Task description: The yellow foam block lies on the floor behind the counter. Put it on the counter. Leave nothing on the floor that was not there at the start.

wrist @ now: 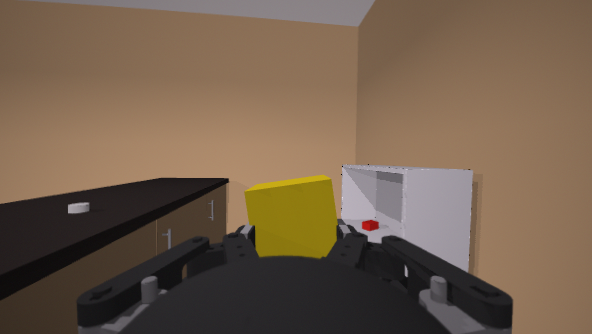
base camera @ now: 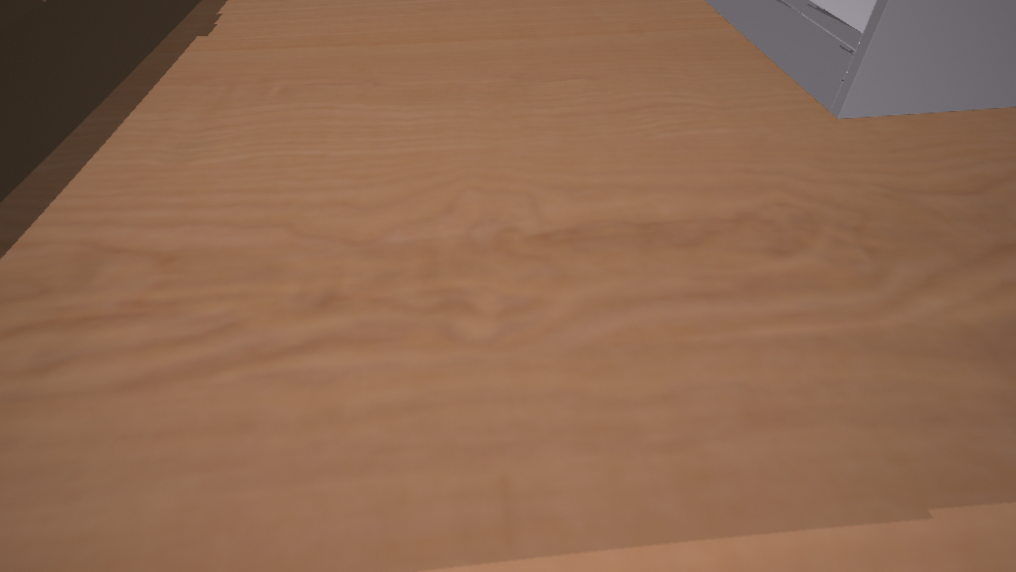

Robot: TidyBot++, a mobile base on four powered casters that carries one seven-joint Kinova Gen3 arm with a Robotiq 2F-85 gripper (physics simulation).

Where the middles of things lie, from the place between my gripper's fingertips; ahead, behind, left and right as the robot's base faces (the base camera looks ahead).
I see the yellow foam block [wrist: 297, 217] 1 cm below my hand.
